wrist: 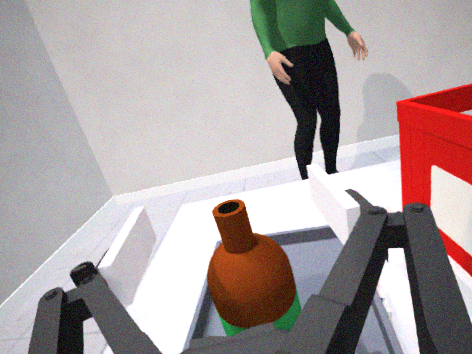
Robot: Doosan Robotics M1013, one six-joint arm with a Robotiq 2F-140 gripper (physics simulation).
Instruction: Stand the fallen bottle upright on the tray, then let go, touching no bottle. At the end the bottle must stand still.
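Places are measured from the arm's base along level axes (x ahead, y left, z up), in metres.
Where they show: gripper, fingertip midpoint: (228, 203).
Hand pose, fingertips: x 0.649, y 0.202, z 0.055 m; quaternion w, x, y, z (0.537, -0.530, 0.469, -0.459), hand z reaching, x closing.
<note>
Things, the pixels of their top centre, and the offset from my fingertips. "spot": a spot on its surface instead. Level surfaces: height alone.
- brown bottle, middle of its top: (228, 207) 0.000 m left, 0.004 m back, 0.002 m down
- grey tray, surface spot: (310, 233) spot: 0.065 m right, 0.142 m ahead, 0.142 m down
- red crate, surface spot: (415, 160) spot: 0.192 m right, 0.111 m ahead, 0.049 m down
- white table, its level: 0.162 m down
The brown bottle (252, 280) with a green label stands upright on the grey tray (310, 233), neck up, in the lower middle of the wrist view. Its slant matches the tilt of the view. Its base is hidden behind the gripper's dark body. My gripper (228, 203) is wide open, with one white finger pad to the left of the bottle and the other to its right. Both pads are apart from the bottle, and they appear higher in the view than its body, near the level of its neck.
A red crate (415, 160) with a pale panel stands at the right, beside the tray. The white table (200, 220) reaches behind the tray. A person (310, 75) in a green top and black trousers stands beyond the table, near the wall.
</note>
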